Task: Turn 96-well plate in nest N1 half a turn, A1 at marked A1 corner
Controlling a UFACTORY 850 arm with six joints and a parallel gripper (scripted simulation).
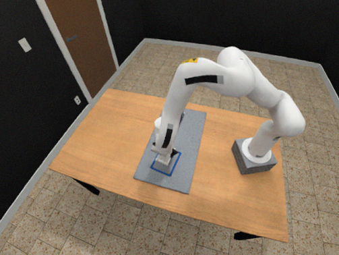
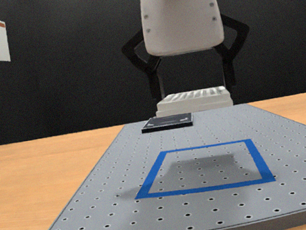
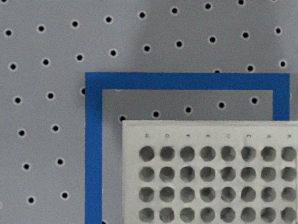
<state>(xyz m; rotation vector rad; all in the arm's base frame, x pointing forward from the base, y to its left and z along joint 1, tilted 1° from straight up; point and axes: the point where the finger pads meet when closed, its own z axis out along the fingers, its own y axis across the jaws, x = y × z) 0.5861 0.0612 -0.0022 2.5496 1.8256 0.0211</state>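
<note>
Now: hand 1 cm above the white 96-well plate. From my hand the other things lie so: plate nest N1: 3 cm behind, 38 cm to the right, 9 cm below.
</note>
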